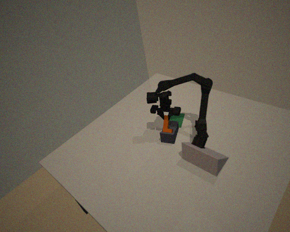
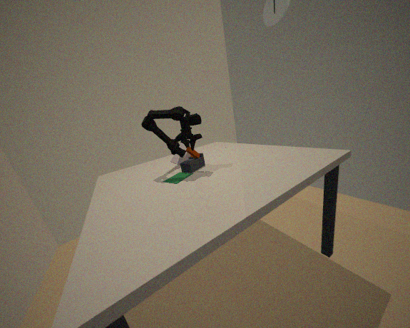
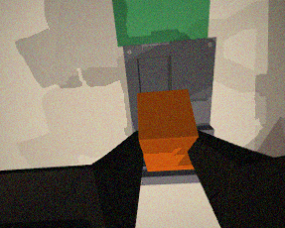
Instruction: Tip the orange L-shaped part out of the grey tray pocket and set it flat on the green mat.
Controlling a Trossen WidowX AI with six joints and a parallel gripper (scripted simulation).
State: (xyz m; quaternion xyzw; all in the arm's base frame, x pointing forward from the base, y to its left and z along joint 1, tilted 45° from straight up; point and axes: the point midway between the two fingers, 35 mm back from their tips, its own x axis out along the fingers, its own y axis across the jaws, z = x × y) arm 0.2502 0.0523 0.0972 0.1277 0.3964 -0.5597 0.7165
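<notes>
My gripper tip is now 14 cm to the left of the green mat, 14 cm above it and 5 cm short of it. Round my gripper tip: orange L-shaped part 3 cm below, 3 cm behind, 2 cm to the left.
</notes>
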